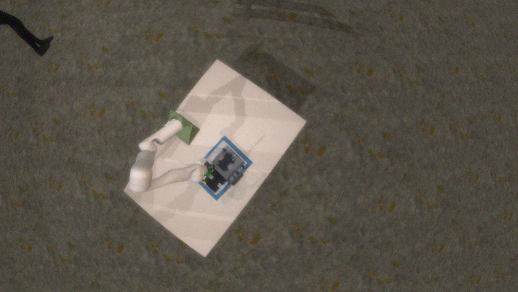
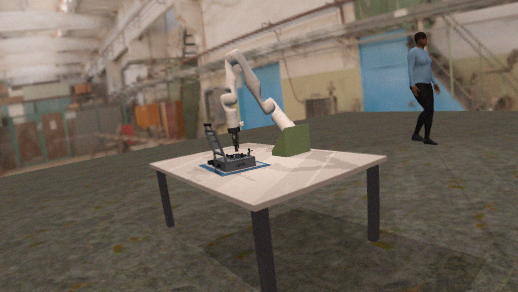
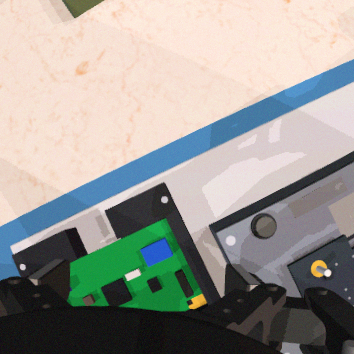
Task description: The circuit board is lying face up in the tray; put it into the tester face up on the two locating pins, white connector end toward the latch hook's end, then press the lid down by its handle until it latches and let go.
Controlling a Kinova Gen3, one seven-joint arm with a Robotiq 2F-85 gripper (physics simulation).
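Frame: origin at the arm's base, x right, y ahead, z up, level; centimetres.
Where they show: gripper, between the fingertips: (image 2: 237,149) (image 3: 147,279); arm's base, origin of its link: (image 1: 178,125) (image 2: 292,135).
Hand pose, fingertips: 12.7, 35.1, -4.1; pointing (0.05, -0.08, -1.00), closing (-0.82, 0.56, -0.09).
Observation:
Each offset is from my fingertips to the top centre of the thing, as dx, dy, dz. Level surfaces: height alone.
The green circuit board @[+3.7, +0.7, -4.9] (image 3: 116,260) (image 1: 208,170) lies face up in the black tray (image 3: 147,207) (image 1: 216,182). Its near part is hidden behind my gripper body. My gripper (image 3: 147,279) (image 1: 206,174) (image 2: 235,146) is open and empty, with one finger on each side of the board, just above it. The grey tester (image 3: 242,249) (image 1: 228,162) (image 2: 237,163) stands right beside the tray. One locating pin @[-8.5, +5.1, +0.3] (image 3: 322,270) with a yellow collar shows on its dark bed. The tester's lid @[-10.9, +21.0, +15.0] (image 2: 213,141) stands raised.
Tray and tester sit on a blue-edged mat @[dz -7.4] (image 3: 175,154) (image 1: 216,197) (image 2: 261,166) on the white table @[dz -7.7] (image 1: 224,94) (image 2: 307,170) (image 3: 140,70). My arm's green base block (image 1: 186,130) (image 2: 291,141) stands at the table's edge. A person (image 2: 422,87) walks on the floor beyond.

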